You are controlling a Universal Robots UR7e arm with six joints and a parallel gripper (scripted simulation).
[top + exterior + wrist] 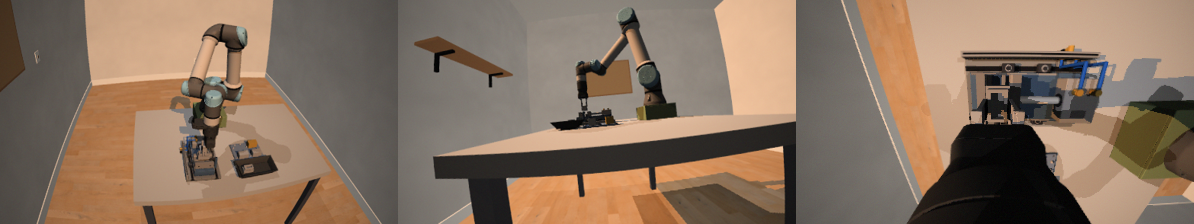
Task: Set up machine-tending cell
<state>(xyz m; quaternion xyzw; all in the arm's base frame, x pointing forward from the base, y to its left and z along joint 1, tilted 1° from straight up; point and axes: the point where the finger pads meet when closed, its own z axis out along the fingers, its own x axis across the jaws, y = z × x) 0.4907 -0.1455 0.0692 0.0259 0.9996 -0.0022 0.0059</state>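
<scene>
The vise lies 7 cm behind my hand, 1 cm to the left of it and 11 cm below it. Also, from my hand: brass blank: 15 cm behind, 35 cm to the left, 13 cm below.
</scene>
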